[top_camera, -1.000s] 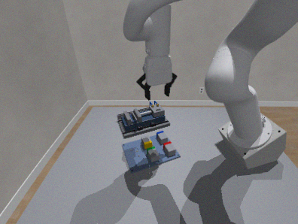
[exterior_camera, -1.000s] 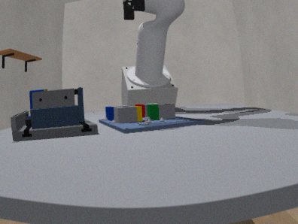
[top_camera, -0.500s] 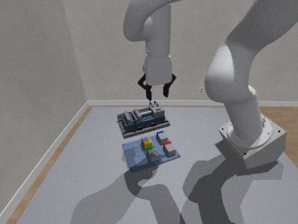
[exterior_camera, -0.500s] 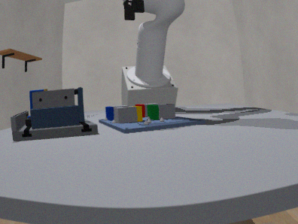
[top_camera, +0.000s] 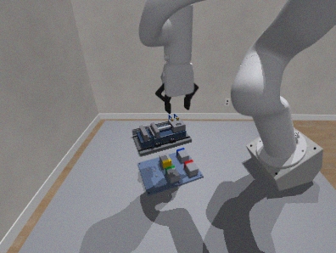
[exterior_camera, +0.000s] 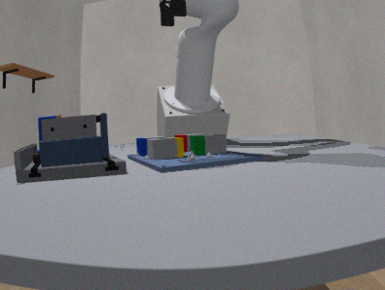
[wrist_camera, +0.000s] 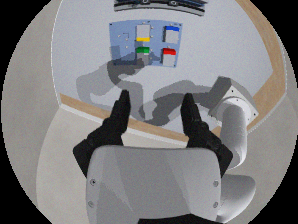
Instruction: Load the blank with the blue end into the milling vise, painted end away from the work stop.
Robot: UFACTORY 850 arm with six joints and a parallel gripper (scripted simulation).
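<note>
The yellow-ended blank lies 6 cm ahead of my hand, 2 cm to the right of it and 29 cm below it. Also, from my hand: green-ended blank: 2 cm ahead, 6 cm to the left, 29 cm below; red-ended blank: 6 cm behind, 2 cm to the left, 29 cm below; plate: 4 cm ahead, 2 cm to the left, 32 cm below.
</note>
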